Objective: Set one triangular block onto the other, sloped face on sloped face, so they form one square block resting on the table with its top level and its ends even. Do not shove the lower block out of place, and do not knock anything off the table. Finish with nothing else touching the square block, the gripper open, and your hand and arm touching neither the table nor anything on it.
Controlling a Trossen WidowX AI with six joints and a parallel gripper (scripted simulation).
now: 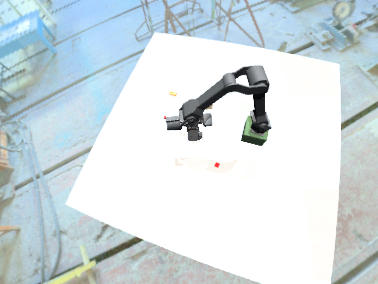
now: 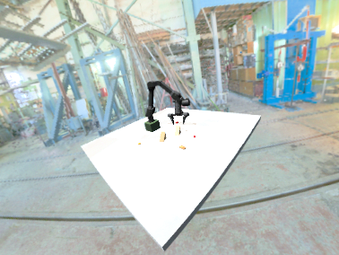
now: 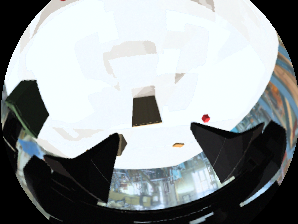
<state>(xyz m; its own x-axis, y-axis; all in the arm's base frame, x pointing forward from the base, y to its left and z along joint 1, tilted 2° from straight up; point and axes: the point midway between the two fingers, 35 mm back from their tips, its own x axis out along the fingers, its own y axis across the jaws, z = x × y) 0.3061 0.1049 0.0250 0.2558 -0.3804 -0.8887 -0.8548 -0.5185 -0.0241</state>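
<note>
My gripper tip is 6 cm above the tan triangular block and 2 cm to the left of it.
</note>
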